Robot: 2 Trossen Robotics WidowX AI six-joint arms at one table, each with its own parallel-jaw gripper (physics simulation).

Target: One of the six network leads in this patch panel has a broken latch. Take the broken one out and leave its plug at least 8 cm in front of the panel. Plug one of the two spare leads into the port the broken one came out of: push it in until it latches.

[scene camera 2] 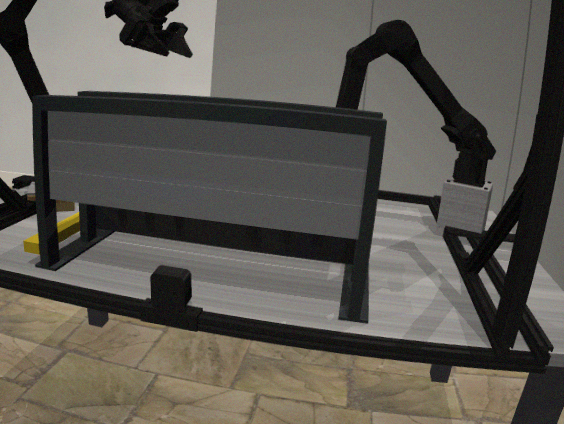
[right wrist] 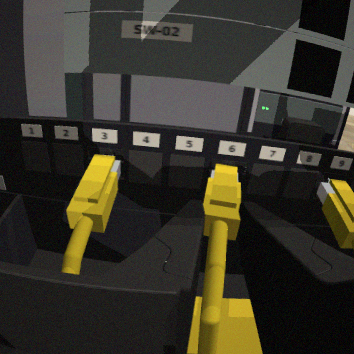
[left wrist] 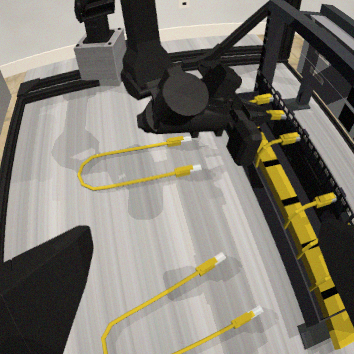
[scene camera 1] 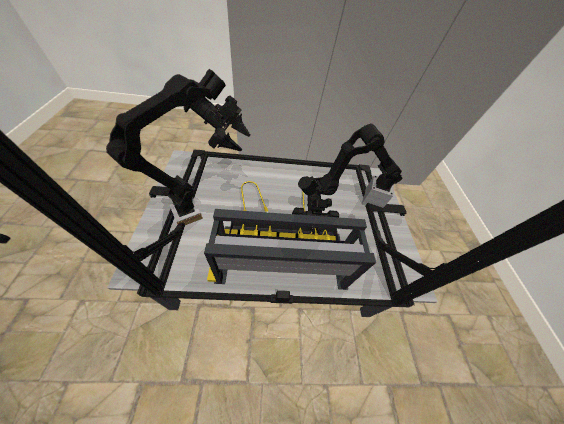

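The patch panel stands across the middle of the table, with numbered ports and several yellow leads plugged in. My right gripper is at the panel's front, shut on the yellow plug at port 6. Other plugs sit at port 3 and port 9. Two spare U-shaped yellow leads lie on the table in front of the panel; one shows in scene camera 1. My left gripper is open and empty, high above the table's far left corner.
A yellow cable tray runs along the foot of the panel. A grey backboard on a black rack hides the ports from scene camera 2. A black frame borders the table. A grey arm base block stands at the right.
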